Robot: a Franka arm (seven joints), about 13 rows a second.
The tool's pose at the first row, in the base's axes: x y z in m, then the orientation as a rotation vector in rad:
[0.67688 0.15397 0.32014 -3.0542 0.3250 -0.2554]
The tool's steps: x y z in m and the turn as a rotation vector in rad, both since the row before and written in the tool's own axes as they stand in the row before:
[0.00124 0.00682 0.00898 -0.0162 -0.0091 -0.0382]
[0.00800 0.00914 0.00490 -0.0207 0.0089 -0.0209]
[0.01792 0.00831 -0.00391 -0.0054 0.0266 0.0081]
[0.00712 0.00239 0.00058 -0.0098 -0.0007 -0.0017]
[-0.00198 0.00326 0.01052 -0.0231 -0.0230 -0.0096]
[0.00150 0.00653 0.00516 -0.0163 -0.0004 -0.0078]
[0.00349 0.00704 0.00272 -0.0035 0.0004 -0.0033]
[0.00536 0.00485 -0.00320 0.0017 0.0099 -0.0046]
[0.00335 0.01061 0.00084 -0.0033 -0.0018 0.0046]
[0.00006 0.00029 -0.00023 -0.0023 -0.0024 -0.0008]
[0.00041 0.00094 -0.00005 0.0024 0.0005 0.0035]
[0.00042 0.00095 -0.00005 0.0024 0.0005 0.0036]
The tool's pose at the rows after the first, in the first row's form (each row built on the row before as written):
[0.67821 0.14742 0.31097 -3.0791 0.2698 -0.2419]
[0.68522 0.13715 0.30685 -3.1034 0.2421 -0.2553]
[0.70078 0.12613 0.31334 -3.1054 0.2563 -0.2964]
[0.70740 0.12261 0.31404 -3.1155 0.2559 -0.2950]
[0.70692 0.11957 0.30328 3.1015 -0.2429 0.2547]
[0.70819 0.11272 0.29848 3.0858 -0.2317 0.2506]
[0.71096 0.10512 0.29654 3.0824 -0.2268 0.2504]
[0.71497 0.09973 0.30071 3.0823 -0.2192 0.2658]
[0.71685 0.08873 0.30076 3.0793 -0.2266 0.2626]
[0.71683 0.08845 0.30101 3.0775 -0.2256 0.2584]
[0.71708 0.08747 0.30116 3.0797 -0.2308 0.2598]
[0.71734 0.08647 0.30131 3.0818 -0.2362 0.2612]

